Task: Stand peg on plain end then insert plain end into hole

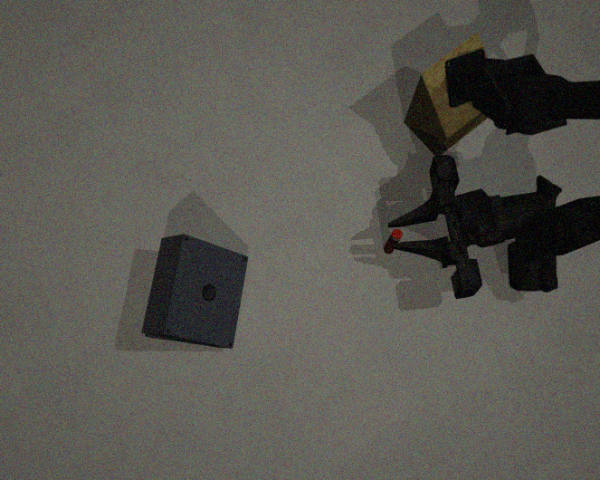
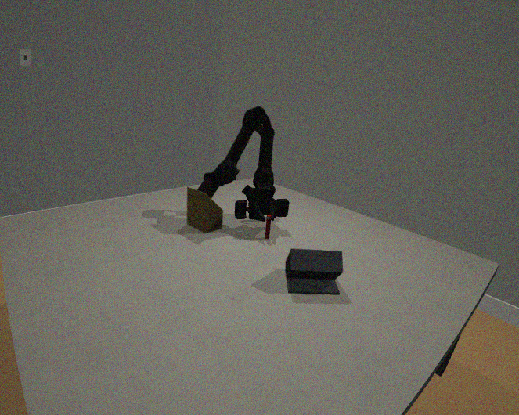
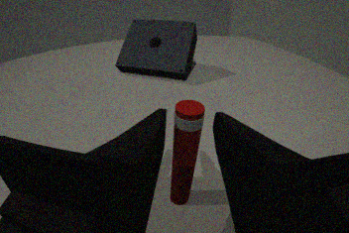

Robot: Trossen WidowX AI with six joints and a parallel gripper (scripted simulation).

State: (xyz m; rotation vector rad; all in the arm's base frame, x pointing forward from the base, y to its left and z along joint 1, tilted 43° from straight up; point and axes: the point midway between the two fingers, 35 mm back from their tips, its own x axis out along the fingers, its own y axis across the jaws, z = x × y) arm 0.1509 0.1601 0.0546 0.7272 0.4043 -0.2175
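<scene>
Now: gripper tip 10 mm past the peg and 10 mm above it. Round my gripper tip: dark sloped panel: 270 mm ahead, 50 mm to the right, 30 mm below.
</scene>
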